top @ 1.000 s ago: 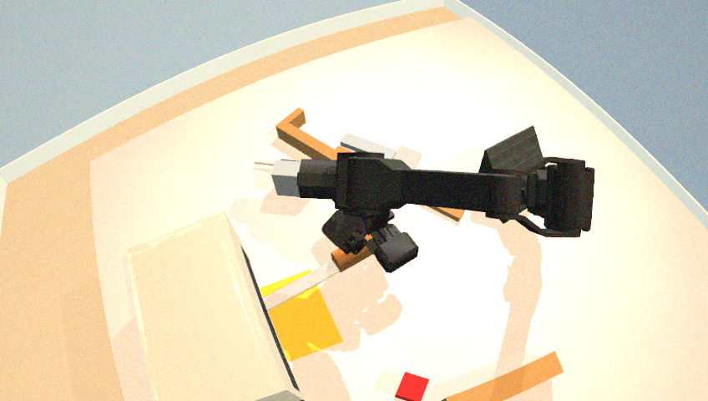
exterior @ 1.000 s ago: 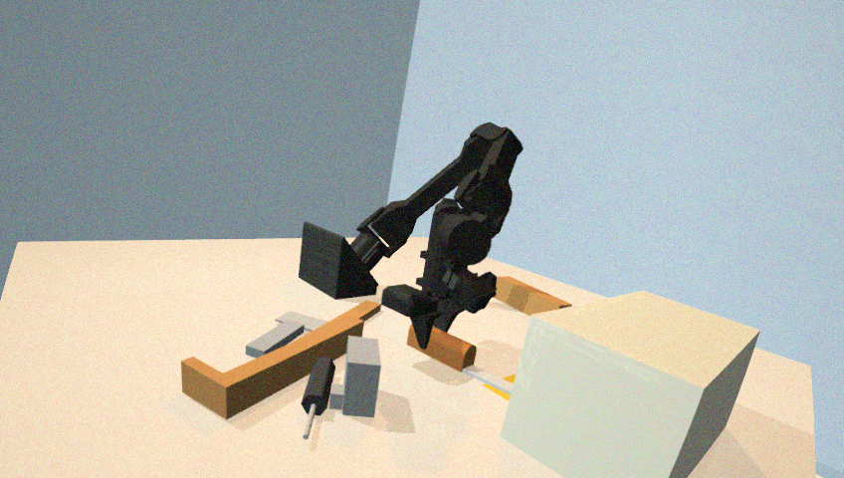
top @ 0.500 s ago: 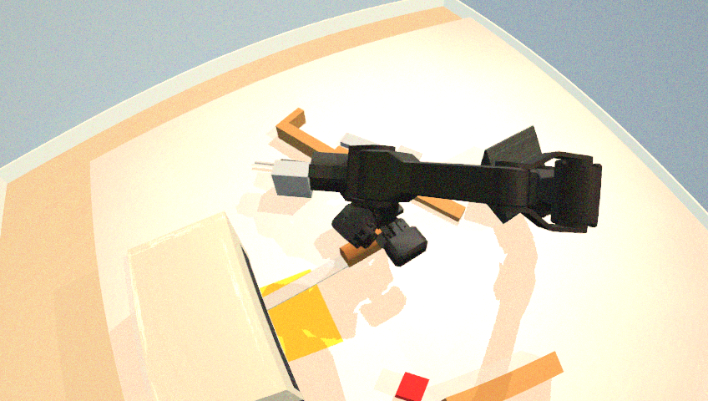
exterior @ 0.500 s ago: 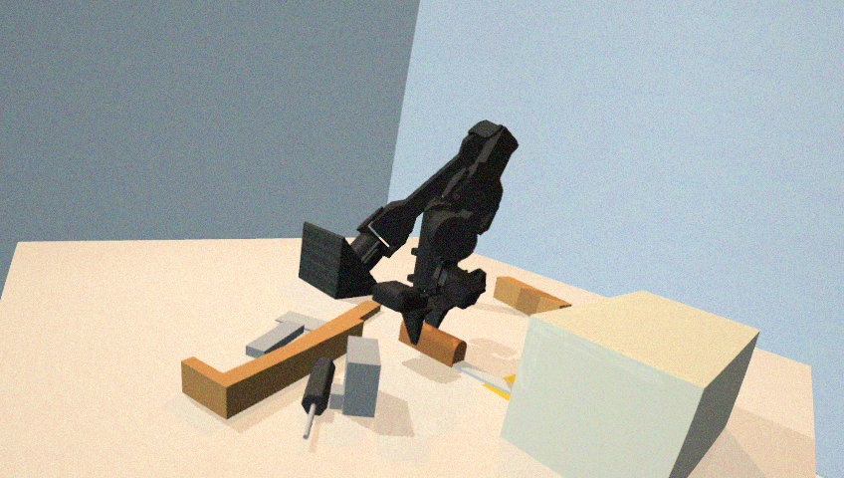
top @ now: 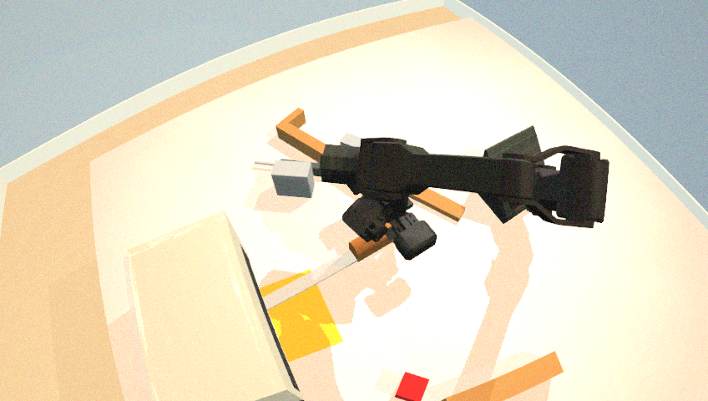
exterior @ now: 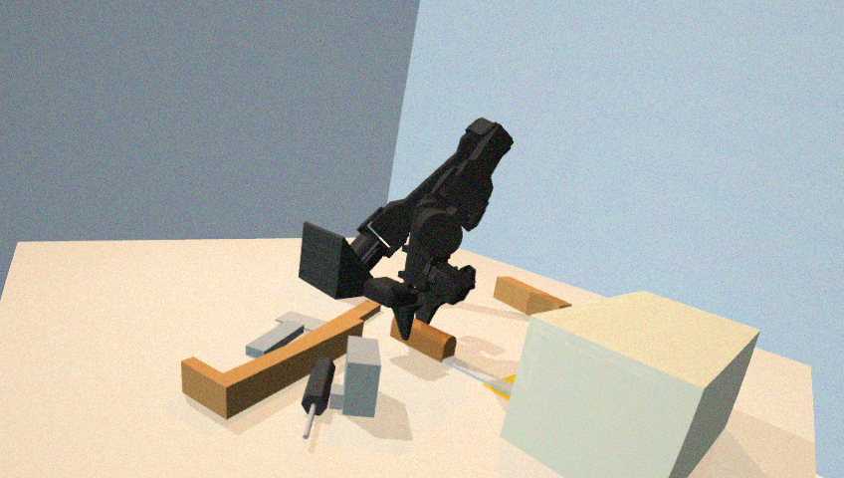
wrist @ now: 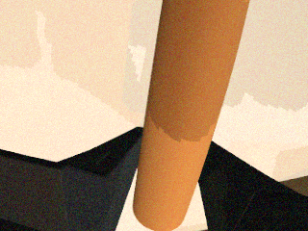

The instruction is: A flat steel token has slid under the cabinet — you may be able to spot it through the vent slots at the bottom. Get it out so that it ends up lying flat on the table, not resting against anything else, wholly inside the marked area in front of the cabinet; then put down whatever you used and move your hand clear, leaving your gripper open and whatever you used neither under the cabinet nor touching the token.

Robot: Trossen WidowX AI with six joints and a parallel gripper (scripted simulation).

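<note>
The long orange bar lies 90 mm behind my gripper tip and 90 mm to the right of it. Also, from my gripper tip: dark-handled pin tool (80 mm ahead, 250 mm to the right); small grey cube (80 mm ahead, 220 mm to the right); grey block (80 mm ahead, 190 mm to the right, 30 mm above).
</note>
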